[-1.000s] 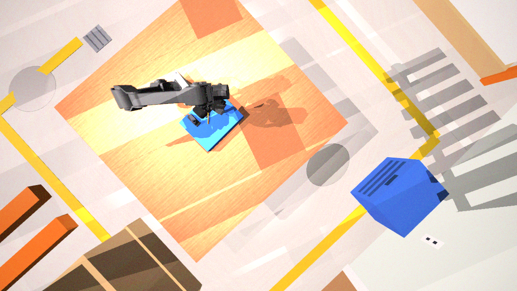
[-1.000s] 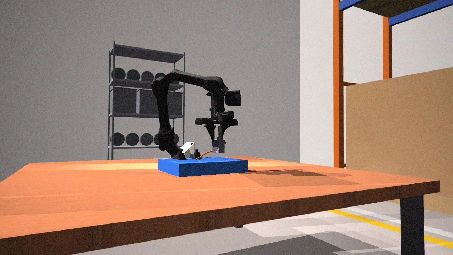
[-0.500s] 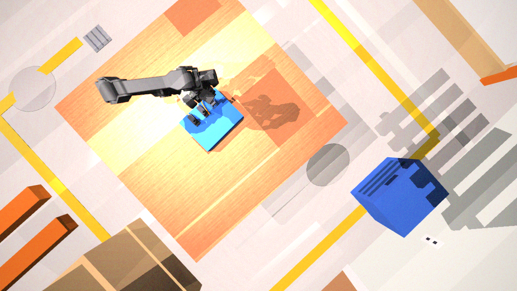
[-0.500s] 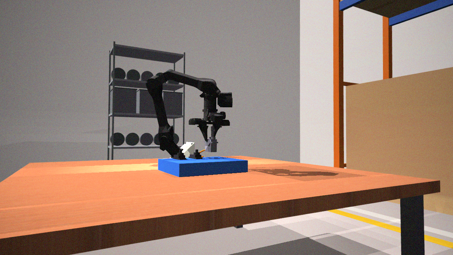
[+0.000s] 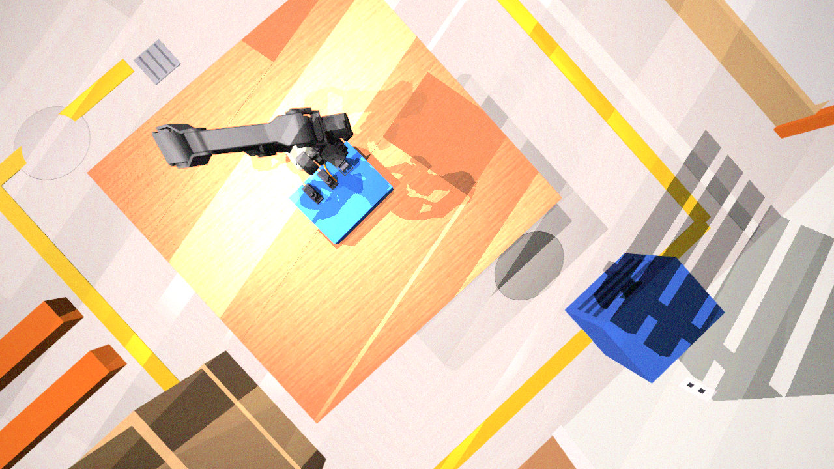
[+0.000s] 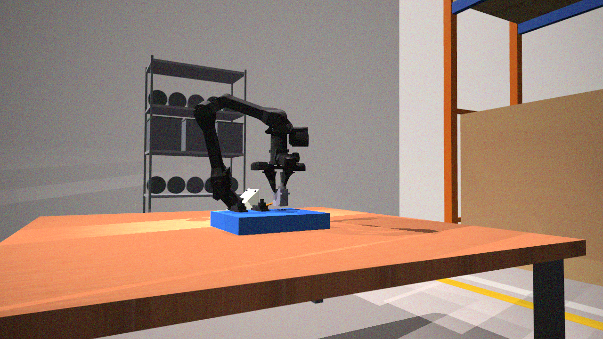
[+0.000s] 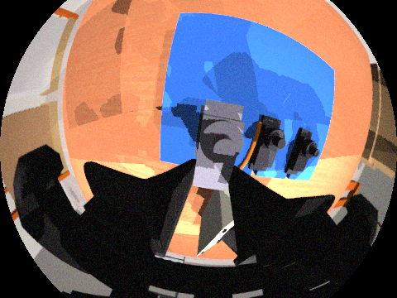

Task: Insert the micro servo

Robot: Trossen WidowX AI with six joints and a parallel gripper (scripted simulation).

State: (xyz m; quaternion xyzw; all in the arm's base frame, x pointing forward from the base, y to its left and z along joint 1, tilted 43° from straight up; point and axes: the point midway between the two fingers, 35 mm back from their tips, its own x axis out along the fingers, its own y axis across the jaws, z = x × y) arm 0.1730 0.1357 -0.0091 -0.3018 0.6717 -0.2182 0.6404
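The blue deck is 13 cm ahead of my gripper tip, 6 cm to the right of it and 8 cm below it.
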